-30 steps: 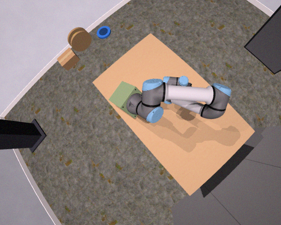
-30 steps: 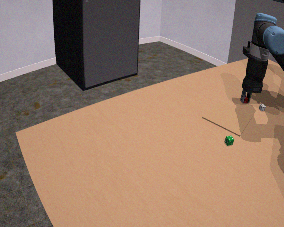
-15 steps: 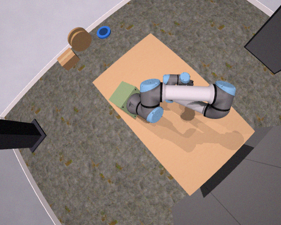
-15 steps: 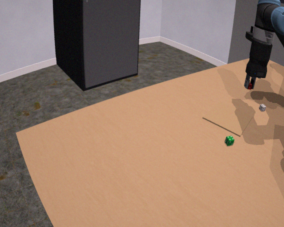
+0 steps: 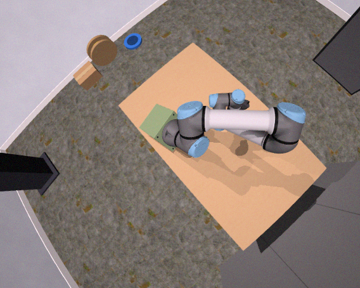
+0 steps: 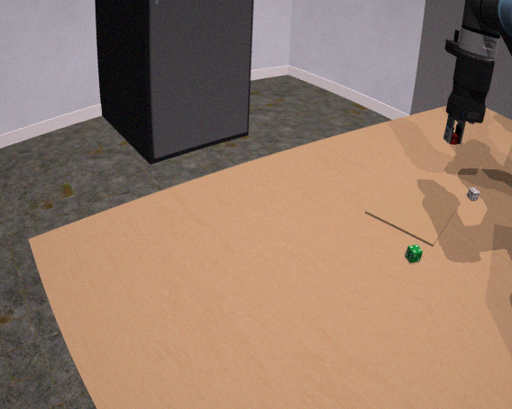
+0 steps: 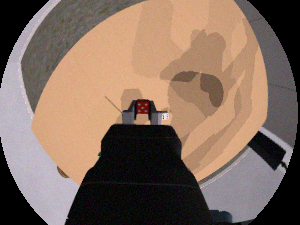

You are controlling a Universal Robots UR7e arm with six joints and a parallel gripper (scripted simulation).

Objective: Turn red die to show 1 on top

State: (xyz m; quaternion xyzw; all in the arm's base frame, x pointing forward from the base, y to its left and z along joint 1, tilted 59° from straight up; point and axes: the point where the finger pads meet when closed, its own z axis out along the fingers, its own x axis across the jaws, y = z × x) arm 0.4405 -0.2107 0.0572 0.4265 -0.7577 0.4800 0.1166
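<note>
The mat is 15 cm to the left of my hand, 12 cm below it and 1 cm behind it. Also, from my hand: white die (11 cm below, 8 cm behind, 2 cm to the right); red die (1 cm below); green die (26 cm to the left, 11 cm below, 7 cm behind).
</note>
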